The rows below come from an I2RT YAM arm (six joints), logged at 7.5 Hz.
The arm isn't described. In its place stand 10 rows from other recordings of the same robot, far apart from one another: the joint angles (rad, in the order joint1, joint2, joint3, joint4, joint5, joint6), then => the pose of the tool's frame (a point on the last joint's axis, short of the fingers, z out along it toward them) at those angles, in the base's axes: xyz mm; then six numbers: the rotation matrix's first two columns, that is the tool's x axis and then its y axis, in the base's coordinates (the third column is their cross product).
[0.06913, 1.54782, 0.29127, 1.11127, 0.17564, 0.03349] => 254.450, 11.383, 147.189, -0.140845, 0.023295, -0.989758, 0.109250, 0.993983, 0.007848
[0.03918, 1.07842, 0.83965, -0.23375, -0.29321, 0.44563] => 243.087, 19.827, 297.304, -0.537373, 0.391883, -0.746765, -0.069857, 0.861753, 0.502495
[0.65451, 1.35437, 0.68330, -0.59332, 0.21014, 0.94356] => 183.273, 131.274, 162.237, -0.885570, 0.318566, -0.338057, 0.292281, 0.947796, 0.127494
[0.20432, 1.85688, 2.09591, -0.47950, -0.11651, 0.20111] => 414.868, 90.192, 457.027, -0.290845, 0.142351, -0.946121, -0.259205, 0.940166, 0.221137
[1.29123, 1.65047, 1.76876, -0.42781, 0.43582, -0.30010] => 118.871, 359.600, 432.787, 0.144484, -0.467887, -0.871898, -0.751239, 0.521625, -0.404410
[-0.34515, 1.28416, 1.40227, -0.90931, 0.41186, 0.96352] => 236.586, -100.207, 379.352, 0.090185, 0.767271, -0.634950, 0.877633, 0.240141, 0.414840
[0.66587, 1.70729, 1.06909, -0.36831, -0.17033, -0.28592] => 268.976, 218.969, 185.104, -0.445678, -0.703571, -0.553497, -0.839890, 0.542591, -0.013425
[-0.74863, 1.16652, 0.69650, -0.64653, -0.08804, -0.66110] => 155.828, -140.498, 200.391, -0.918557, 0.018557, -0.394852, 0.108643, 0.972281, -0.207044
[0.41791, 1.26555, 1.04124, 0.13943, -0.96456, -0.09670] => 250.255, 143.142, 361.305, 0.017461, -0.052438, -0.998472, -0.982519, 0.184214, -0.026857
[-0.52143, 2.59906, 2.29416, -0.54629, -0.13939, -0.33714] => 496.550, -279.545, 151.324, -0.752319, 0.054393, -0.656550, 0.174871, 0.977324, -0.119411
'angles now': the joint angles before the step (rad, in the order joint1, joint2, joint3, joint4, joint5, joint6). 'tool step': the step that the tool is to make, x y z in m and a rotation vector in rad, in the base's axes. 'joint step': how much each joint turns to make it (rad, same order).
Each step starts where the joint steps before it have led.
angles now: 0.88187, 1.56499, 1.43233, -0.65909, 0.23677, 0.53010
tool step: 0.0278, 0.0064, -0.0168, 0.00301, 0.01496, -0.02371
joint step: -0.04979, 0.08538, 0.02413, 0.05584, -0.02774, -0.00954
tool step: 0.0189, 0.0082, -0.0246, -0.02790, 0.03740, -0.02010
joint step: -0.02248, 0.08608, 0.01346, 0.02589, -0.00773, 0.00404
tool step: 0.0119, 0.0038, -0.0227, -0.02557, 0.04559, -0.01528
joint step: -0.01607, 0.06294, 0.00042, 0.01064, -0.01194, 0.00923
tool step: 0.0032, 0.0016, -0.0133, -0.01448, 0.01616, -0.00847
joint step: -0.00266, 0.02528, -0.01538, 0.01797, 0.00253, 0.00550
